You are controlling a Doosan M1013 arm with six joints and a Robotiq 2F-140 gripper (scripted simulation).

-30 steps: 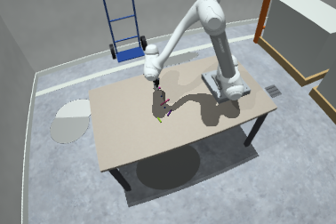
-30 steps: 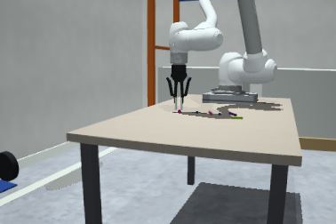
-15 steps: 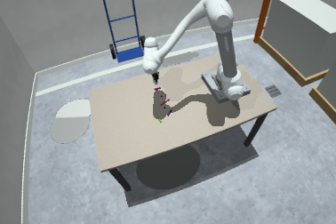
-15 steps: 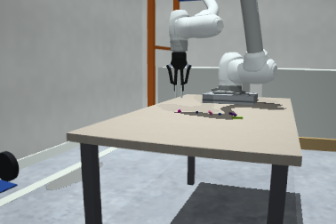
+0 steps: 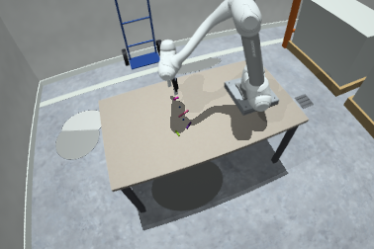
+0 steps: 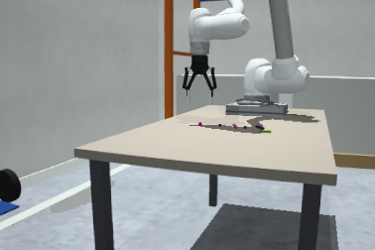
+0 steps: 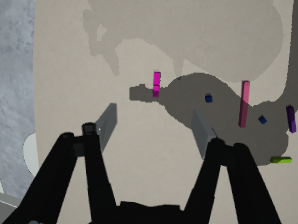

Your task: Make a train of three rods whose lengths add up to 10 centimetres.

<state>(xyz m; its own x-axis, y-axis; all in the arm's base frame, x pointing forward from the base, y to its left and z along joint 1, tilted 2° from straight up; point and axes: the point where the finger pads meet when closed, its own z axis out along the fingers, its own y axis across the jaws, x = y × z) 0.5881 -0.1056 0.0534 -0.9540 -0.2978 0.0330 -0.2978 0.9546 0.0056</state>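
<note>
The purple rod lies 50 mm behind my hand, 280 mm to the left of it and 120 mm below it. Round my hand: lime rod (40 mm ahead, 320 mm to the left, 120 mm below); then pink rod (40 mm behind, 160 mm to the left, 120 mm below).
</note>
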